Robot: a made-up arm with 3 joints. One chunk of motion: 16 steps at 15 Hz.
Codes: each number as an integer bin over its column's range. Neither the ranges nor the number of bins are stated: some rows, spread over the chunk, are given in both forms.
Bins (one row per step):
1: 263 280 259 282 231 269
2: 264 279 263 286 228 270
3: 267 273 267 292 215 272
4: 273 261 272 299 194 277
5: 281 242 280 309 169 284
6: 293 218 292 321 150 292
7: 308 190 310 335 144 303
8: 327 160 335 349 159 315
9: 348 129 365 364 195 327
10: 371 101 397 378 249 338
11: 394 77 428 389 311 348
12: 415 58 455 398 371 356
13: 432 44 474 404 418 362
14: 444 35 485 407 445 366
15: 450 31 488 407 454 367
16: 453 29 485 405 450 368
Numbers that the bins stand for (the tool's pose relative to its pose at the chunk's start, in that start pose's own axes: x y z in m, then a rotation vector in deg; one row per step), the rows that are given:
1: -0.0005 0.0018 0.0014 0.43 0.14 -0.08
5: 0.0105 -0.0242 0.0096 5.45 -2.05 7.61
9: 0.0511 -0.1016 0.0429 15.67 -1.13 29.66
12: 0.0918 -0.1503 0.0781 21.99 5.07 44.53
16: 0.1148 -0.1701 0.0898 23.29 7.85 50.68
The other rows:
2: 0.0002 0.0011 0.0029 1.17 0.03 0.43
3: 0.0020 -0.0030 0.0045 2.29 -0.43 1.46
4: 0.0056 -0.0112 0.0065 3.59 -1.17 4.02
6: 0.0177 -0.0407 0.0143 7.68 -2.72 11.71
7: 0.0268 -0.0599 0.0213 10.28 -2.93 17.35
8: 0.0384 -0.0804 0.0311 12.88 -2.40 23.51
10: 0.0651 -0.1208 0.0554 18.27 0.77 35.30
11: 0.0790 -0.1373 0.0675 20.32 2.95 40.43
13: 0.1021 -0.1599 0.0855 23.11 6.72 47.60
14: 0.1094 -0.1660 0.0898 23.67 7.68 49.66
15: 0.1130 -0.1688 0.0910 23.67 7.99 50.17

